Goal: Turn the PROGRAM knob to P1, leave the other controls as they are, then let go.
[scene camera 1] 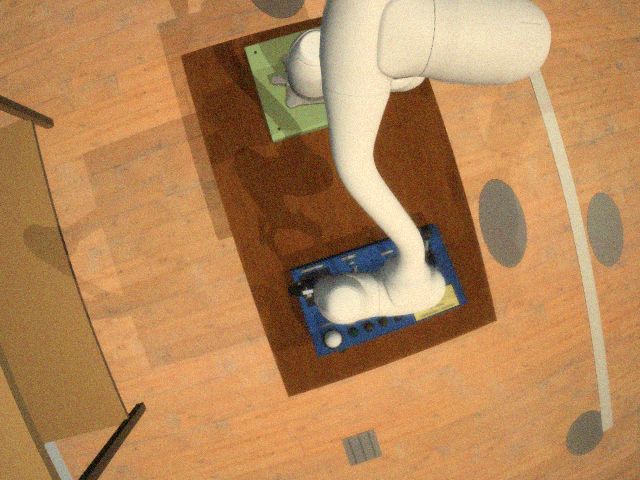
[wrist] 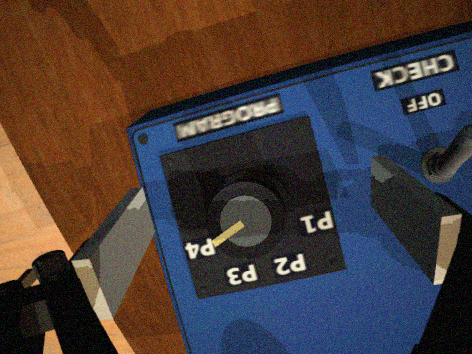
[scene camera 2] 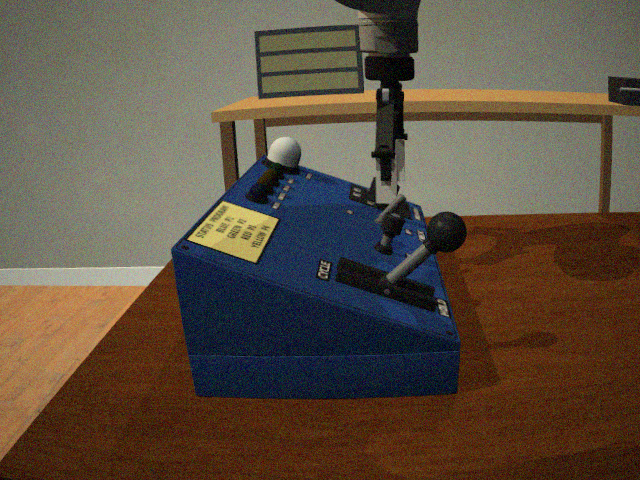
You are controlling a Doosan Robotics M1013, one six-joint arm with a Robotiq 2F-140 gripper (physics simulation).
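Places are measured from the arm's base along level axes (x ahead, y left, z up), in centimetres.
Where they show: gripper, between the fingertips: [wrist: 257, 196] [scene camera 2: 391, 191].
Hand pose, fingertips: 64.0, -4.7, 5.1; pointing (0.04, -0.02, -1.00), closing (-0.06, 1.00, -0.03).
Note:
Each offset is from my fingertips to the top centre of the thing, as dx, dy, dz. "pt": to the spot under its first point. Level surfaces: height alone.
The blue console [scene camera 1: 447, 266] [scene camera 2: 310, 320] [wrist: 350, 300] stands on the brown table {dz -10.5} [scene camera 1: 289, 206] [scene camera 2: 310, 439] [wrist: 90, 100]. In the wrist view the round PROGRAM knob {+0.8, -0.8, +1.8} [wrist: 246, 220] sits on its black plate {pt -0.4, -4.7, -2.9} [wrist: 185, 175], with its yellow pointer {pt +1.4, -1.7, +1.4} [wrist: 229, 233] towards P4; P1 is on the opposite side. My gripper [scene camera 2: 386, 193] [wrist: 257, 196] is open and empty. Its fingers stand wide apart on both sides of the knob, the left one beyond the console's edge, the right one between the knob and the CHECK toggle [scene camera 2: 390, 227] [wrist: 452, 157]. The arm hides the knob in scene camera 1.
The black-balled CYCLE lever {-11.3, +33.5, +5.9} [scene camera 2: 446, 231] leans up near the toggle. A white dome {pt +15.6, +1.0, +8.7} [scene camera 1: 332, 338] [scene camera 2: 284, 151], a row of dark round parts {pt +13.4, +18.4, +5.3} [scene camera 2: 264, 183] and a yellow STATUS/PROGRAM card {+10.5, +34.3, +5.3} [scene camera 1: 439, 303] [scene camera 2: 232, 229] are on the console. A wooden bench [scene camera 2: 491, 98] stands behind.

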